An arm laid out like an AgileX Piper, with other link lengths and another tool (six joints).
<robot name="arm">
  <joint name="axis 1" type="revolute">
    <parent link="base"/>
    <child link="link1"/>
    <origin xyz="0 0 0.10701"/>
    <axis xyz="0 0 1"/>
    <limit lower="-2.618" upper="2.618"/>
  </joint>
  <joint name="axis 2" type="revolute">
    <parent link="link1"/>
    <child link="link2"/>
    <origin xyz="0 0 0"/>
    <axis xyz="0 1 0"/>
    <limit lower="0" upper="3.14"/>
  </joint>
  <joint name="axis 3" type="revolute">
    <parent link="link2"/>
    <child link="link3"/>
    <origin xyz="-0.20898 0 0.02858"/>
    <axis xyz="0 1 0"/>
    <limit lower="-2.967" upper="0"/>
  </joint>
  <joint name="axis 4" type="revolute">
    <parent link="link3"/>
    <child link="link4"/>
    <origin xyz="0.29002 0 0.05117"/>
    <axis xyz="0.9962 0 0.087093"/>
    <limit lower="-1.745" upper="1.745"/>
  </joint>
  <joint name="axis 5" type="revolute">
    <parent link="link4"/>
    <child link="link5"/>
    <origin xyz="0 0 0"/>
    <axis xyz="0 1 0"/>
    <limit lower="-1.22" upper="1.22"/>
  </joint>
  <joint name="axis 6" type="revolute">
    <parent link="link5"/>
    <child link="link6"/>
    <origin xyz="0.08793 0 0.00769"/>
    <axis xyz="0.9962 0 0.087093"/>
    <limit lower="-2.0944" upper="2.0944"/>
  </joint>
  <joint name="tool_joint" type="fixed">
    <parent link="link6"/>
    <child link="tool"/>
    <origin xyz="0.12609 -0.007 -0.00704" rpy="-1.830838 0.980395 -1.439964"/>
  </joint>
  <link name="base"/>
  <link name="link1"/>
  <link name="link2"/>
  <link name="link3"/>
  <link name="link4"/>
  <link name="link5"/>
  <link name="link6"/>
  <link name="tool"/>
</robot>
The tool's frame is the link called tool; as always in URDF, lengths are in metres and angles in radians.
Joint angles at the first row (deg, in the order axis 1, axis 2, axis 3, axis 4, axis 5, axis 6):
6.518, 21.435, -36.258, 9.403, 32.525, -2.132
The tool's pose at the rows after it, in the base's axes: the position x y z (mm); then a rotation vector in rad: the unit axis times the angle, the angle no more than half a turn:
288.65 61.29 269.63 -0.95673 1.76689 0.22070
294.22 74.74 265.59 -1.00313 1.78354 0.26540
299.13 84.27 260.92 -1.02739 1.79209 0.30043
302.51 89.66 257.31 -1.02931 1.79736 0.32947
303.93 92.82 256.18 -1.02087 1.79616 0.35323
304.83 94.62 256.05 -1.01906 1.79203 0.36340
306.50 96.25 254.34 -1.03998 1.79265 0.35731
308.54 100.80 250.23 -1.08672 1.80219 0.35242
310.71 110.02 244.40 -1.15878 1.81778 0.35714
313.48 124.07 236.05 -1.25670 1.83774 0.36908
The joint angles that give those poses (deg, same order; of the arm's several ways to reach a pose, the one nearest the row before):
8.871, 26.266, -40.120, 10.125, 34.740, -3.175
10.698, 30.139, -42.355, 11.266, 35.488, -4.185
11.765, 32.826, -43.420, 12.532, 35.345, -4.960
12.111, 34.413, -43.832, 13.807, 35.000, -5.264
12.141, 35.068, -43.946, 15.036, 34.694, -5.340
12.147, 35.388, -43.974, 15.853, 34.387, -5.708
12.345, 36.097, -44.176, 16.120, 34.271, -6.909
13.072, 37.725, -44.995, 16.127, 34.840, -8.663
14.553, 40.511, -46.726, 15.951, 36.174, -10.642
16.864, 44.651, -49.369, 15.374, 38.037, -12.667

